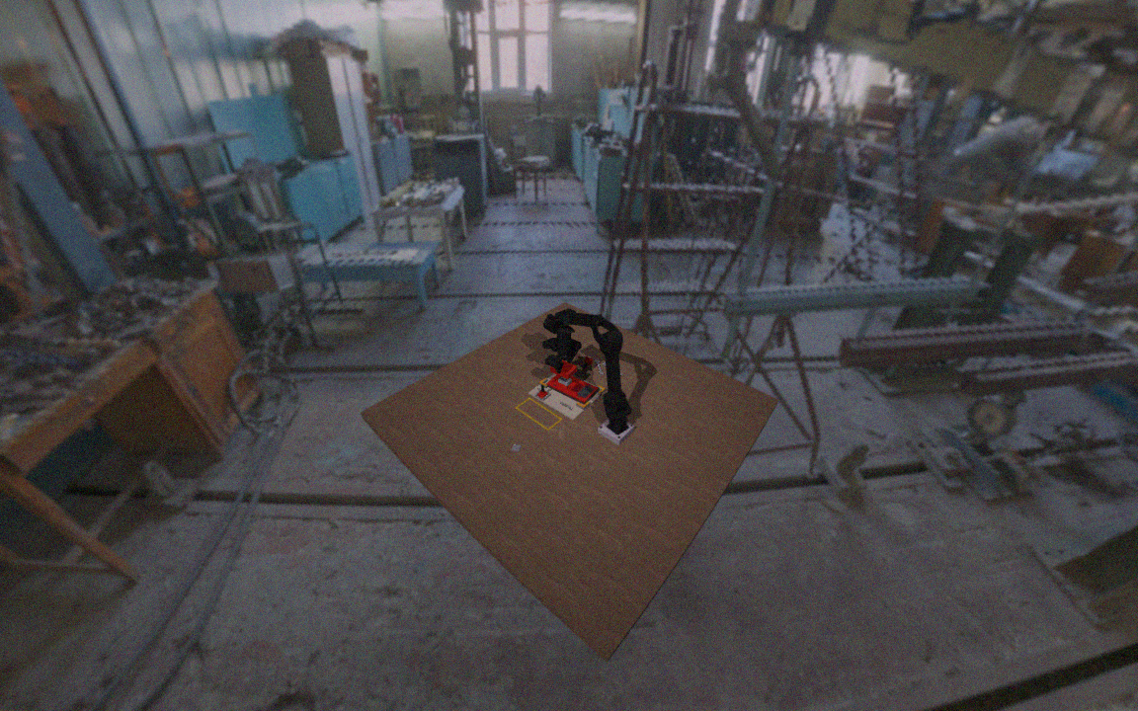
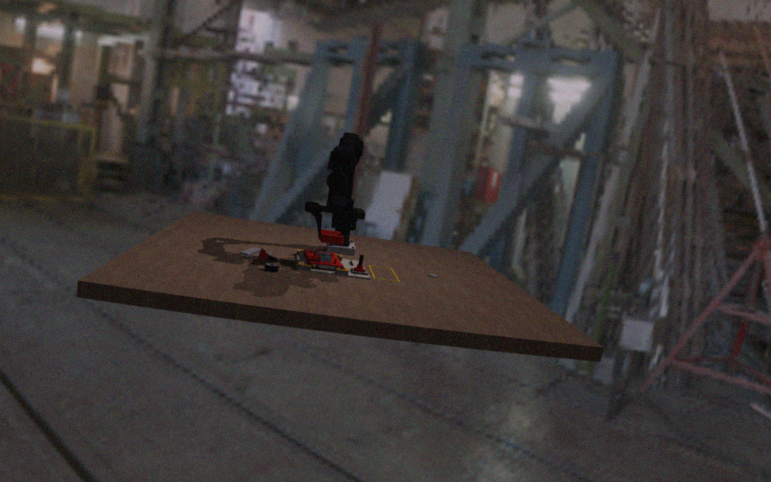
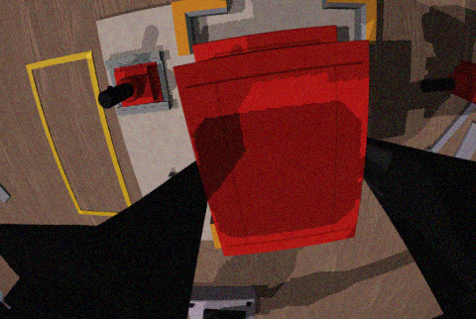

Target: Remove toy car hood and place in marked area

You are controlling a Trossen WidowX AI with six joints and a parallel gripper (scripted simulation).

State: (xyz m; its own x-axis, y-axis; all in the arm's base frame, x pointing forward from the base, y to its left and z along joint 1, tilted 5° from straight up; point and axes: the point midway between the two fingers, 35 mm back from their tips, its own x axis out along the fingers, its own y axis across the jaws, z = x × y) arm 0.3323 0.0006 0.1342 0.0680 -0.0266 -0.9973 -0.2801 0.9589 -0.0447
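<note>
The base plate is 90 mm below my gripper tip and 30 mm behind it. Also, from my gripper tip: black wheel: 170 mm ahead, 140 mm to the right, 90 mm below; red hood: right at my gripper tip; grey disc: 360 mm to the left, 170 mm behind, 100 mm below.
</note>
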